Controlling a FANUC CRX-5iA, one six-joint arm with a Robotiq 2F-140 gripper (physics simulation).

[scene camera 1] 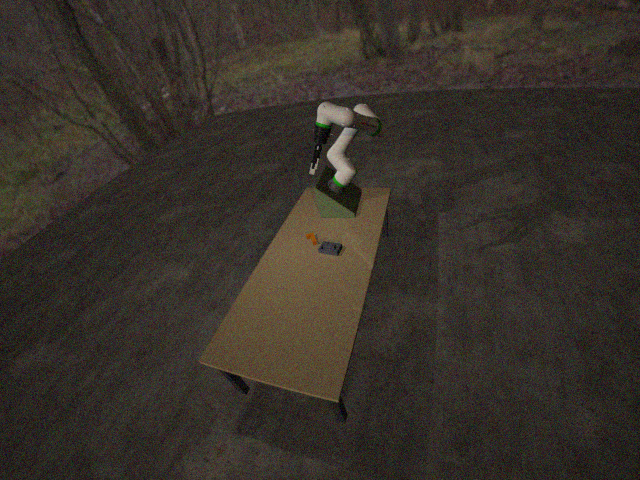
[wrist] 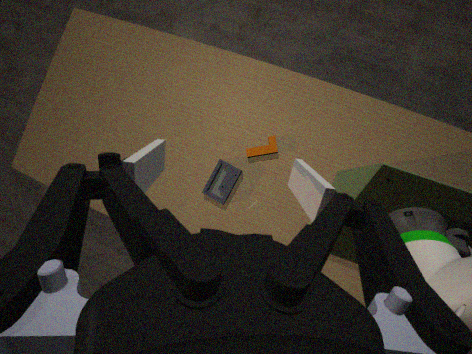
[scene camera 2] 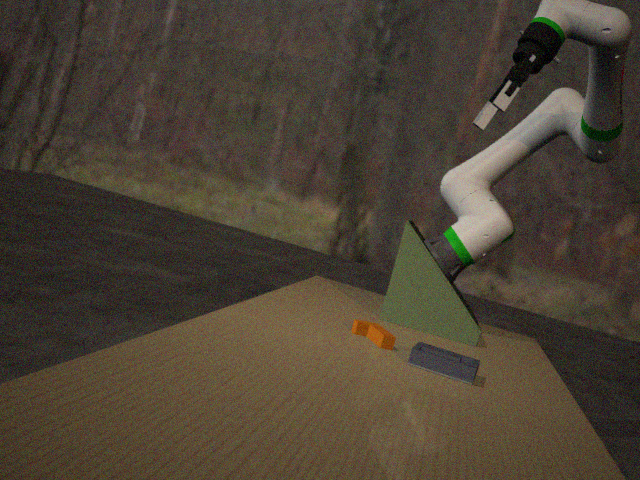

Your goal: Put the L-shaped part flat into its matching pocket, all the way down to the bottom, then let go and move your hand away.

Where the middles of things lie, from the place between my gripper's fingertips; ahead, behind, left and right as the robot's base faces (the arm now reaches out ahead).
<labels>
Now: hand 10 mm short of the orange L-shaped part [scene camera 2: 377, 334], 120 mm to the left of it and 540 mm above it.
</labels>
